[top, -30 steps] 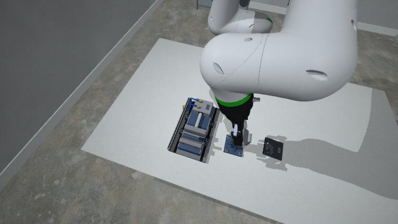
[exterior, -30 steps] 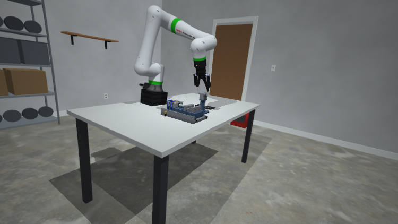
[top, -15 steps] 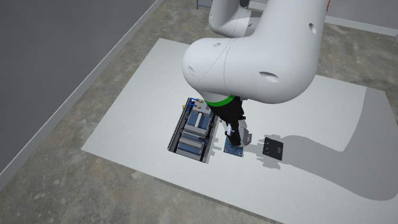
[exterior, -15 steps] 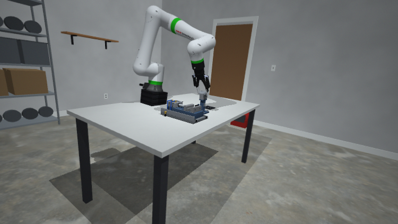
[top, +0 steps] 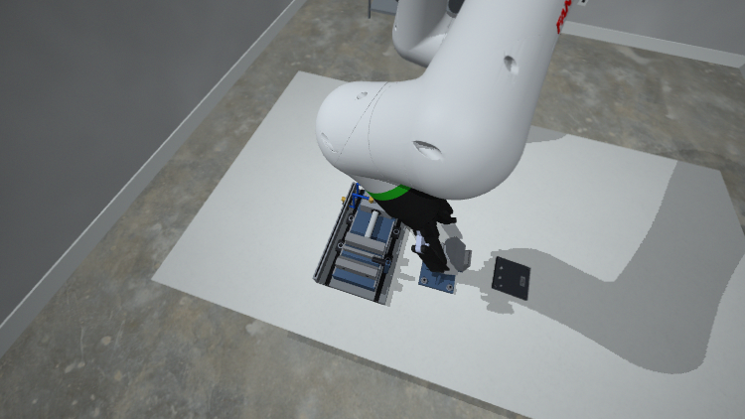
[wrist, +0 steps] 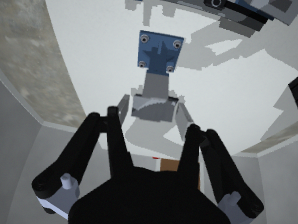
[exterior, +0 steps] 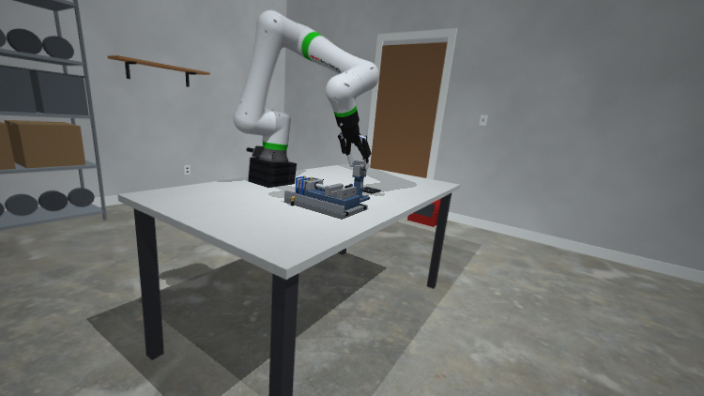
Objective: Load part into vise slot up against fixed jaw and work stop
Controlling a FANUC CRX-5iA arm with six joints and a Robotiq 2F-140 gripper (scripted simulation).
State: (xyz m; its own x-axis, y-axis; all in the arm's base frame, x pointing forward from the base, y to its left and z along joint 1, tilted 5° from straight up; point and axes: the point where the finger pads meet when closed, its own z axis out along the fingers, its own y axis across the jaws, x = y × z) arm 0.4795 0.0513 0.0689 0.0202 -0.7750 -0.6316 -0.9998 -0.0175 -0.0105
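Now: hand 1 cm to the right of the part and 3 cm above it. Round my hand: air cylinder rod (5 cm behind, 19 cm to the right, 10 cm below); then vise (3 cm behind, 19 cm to the right, 14 cm below); then air cylinder (12 cm behind, 19 cm to the right, 10 cm below).
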